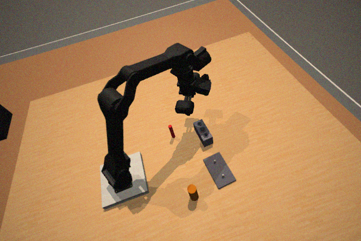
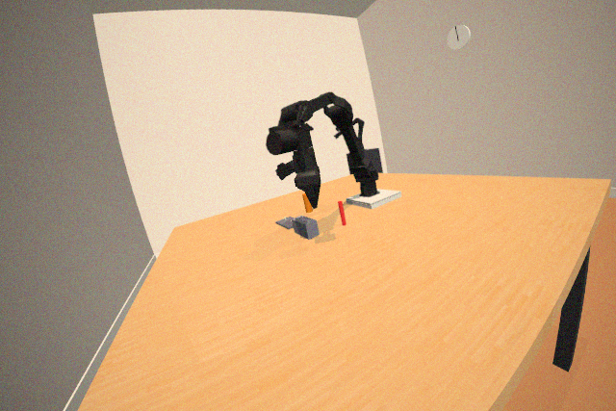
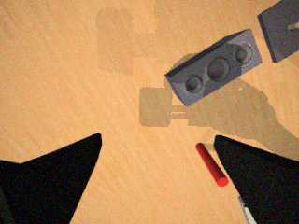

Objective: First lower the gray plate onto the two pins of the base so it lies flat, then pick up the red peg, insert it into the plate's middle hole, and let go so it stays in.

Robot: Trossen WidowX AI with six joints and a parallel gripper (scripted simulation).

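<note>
Right now the gray plate is 80 mm to the right of my gripper tip, 70 mm below it and 10 mm ahead of it. The rest, counted from my gripper tip: orange cylinder 290 mm to the right, 110 mm behind, 70 mm below; red peg 100 mm behind, 70 mm below, 30 mm to the right; dark flat base 240 mm to the right, 100 mm below, 10 mm ahead.
</note>
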